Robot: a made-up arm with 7 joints.
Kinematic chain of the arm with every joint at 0, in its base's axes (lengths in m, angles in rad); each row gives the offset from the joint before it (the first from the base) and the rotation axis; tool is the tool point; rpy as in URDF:
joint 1: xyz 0 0 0 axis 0.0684 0.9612 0.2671
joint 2: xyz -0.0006 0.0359 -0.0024 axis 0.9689 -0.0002 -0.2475
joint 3: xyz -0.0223 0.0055 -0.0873 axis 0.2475 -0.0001 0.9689
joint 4: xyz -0.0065 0 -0.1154 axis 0.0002 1 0
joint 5: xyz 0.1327 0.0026 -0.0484 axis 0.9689 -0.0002 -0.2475
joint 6: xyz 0.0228 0 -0.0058 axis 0.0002 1 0
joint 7: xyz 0.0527 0 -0.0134 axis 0.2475 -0.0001 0.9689
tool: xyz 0 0 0 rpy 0 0.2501 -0.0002
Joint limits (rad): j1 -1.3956..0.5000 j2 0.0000..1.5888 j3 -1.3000..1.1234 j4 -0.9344..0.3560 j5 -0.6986..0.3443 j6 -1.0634..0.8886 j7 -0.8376..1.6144
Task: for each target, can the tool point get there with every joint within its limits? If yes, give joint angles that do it. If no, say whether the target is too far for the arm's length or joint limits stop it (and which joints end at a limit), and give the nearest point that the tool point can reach.
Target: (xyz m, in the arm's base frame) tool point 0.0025 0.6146 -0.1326
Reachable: no: too far | nearest point 0.0018 0.4060 -0.0862 | short by 0.214 m
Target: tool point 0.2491 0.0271 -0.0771
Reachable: yes | joints -0.6089 0.7652 -0.4672 -0.2960 -0.3815 -0.5563 0.2748
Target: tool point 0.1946 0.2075 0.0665
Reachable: yes | joints -0.0984 1.2363 0.6767 -0.3421 -0.0445 -0.1862 -0.6183
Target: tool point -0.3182 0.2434 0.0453
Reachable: no: joint limits stop it (at a limit: joint 1, joint 2, joint 3, joint 5, joint 6) | nearest point -0.0972 0.1751 0.1625 | short by 0.259 m
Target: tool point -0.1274 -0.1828 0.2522
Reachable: no: joint limits stop it (at a limit: joint 1, joint 2, joint 4) | nearest point 0.0550 -0.1065 0.0724 | short by 0.267 m
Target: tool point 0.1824 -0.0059 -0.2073
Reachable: yes | joints -0.1828 0.5140 -0.5806 -0.2847 0.0036 -0.0918 0.3775
